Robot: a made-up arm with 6 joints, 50 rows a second.
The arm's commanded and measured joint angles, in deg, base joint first. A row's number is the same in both.
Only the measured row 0 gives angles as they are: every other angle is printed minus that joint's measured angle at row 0.
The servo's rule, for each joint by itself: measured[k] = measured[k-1] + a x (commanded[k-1-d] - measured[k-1]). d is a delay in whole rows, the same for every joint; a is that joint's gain. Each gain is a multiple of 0.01, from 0.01 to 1. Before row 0 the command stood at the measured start. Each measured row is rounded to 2 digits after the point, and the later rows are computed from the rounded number. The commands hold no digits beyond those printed.
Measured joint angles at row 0:
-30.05, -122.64, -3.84, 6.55, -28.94, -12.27
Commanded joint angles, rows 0 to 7:
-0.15, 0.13, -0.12, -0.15, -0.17, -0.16
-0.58, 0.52, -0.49, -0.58, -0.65, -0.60
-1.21, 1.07, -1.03, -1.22, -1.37, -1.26
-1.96, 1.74, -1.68, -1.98, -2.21, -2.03
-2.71, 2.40, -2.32, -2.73, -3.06, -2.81
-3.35, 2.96, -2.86, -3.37, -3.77, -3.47
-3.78, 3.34, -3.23, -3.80, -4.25, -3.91
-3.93, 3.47, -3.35, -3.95, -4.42, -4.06
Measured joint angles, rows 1 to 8:
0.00, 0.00, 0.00, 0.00, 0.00, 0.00
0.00, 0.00, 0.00, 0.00, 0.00, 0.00
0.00, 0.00, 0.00, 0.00, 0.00, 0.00
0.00, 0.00, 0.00, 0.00, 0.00, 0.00
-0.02, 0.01, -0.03, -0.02, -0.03, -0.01
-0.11, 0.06, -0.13, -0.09, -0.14, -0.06
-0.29, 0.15, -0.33, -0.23, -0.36, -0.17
-0.56, 0.29, -0.63, -0.44, -0.69, -0.34
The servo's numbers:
d 4
a 0.16 0.09 0.22 0.12 0.18 0.09

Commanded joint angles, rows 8 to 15:
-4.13, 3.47, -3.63, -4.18, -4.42, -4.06
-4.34, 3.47, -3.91, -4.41, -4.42, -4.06
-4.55, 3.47, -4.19, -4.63, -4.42, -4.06
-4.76, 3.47, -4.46, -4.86, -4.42, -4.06
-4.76, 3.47, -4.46, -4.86, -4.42, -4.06
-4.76, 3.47, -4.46, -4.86, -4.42, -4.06
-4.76, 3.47, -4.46, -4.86, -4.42, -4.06
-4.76, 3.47, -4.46, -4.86, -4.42, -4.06
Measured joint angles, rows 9 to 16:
-0.90, 0.48, -1.00, -0.71, -1.12, -0.56
-1.29, 0.70, -1.41, -1.03, -1.60, -0.82
-1.69, 0.94, -1.81, -1.36, -2.08, -1.10
-2.05, 1.17, -2.15, -1.67, -2.50, -1.37
-2.38, 1.38, -2.48, -1.97, -2.85, -1.61
-2.69, 1.57, -2.79, -2.26, -3.13, -1.83
-2.99, 1.74, -3.10, -2.54, -3.36, -2.03
-3.27, 1.90, -3.40, -2.82, -3.55, -2.21

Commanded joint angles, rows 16 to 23:
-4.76, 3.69, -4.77, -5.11, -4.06, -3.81
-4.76, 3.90, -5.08, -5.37, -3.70, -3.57
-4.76, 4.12, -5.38, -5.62, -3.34, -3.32
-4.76, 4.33, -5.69, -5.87, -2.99, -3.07
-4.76, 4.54, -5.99, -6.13, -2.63, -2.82
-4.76, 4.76, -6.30, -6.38, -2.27, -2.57
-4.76, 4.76, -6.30, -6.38, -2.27, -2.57
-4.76, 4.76, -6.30, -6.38, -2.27, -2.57
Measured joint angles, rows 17 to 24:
-3.51, 2.04, -3.63, -3.06, -3.71, -2.38
-3.71, 2.17, -3.81, -3.28, -3.84, -2.53
-3.88, 2.29, -3.95, -3.47, -3.94, -2.67
-4.02, 2.40, -4.06, -3.64, -4.03, -2.80
-4.14, 2.52, -4.22, -3.82, -4.04, -2.89
-4.24, 2.64, -4.41, -4.01, -3.98, -2.95
-4.32, 2.77, -4.62, -4.20, -3.86, -2.98
-4.39, 2.91, -4.86, -4.40, -3.70, -2.99

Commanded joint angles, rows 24 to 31:
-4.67, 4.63, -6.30, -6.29, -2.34, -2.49
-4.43, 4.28, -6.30, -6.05, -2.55, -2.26
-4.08, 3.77, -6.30, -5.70, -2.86, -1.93
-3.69, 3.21, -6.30, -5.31, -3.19, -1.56
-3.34, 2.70, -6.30, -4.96, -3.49, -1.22
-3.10, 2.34, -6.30, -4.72, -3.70, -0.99
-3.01, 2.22, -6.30, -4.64, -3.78, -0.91
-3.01, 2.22, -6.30, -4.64, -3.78, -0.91
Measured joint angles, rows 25 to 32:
-4.45, 3.06, -5.11, -4.61, -3.51, -2.97
-4.50, 3.21, -5.37, -4.82, -3.29, -2.93
-4.54, 3.35, -5.57, -5.01, -3.11, -2.90
-4.58, 3.48, -5.73, -5.17, -2.96, -2.87
-4.59, 3.58, -5.86, -5.30, -2.85, -2.84
-4.56, 3.64, -5.96, -5.39, -2.80, -2.79
-4.48, 3.65, -6.03, -5.43, -2.81, -2.71
-4.35, 3.61, -6.09, -5.42, -2.88, -2.61

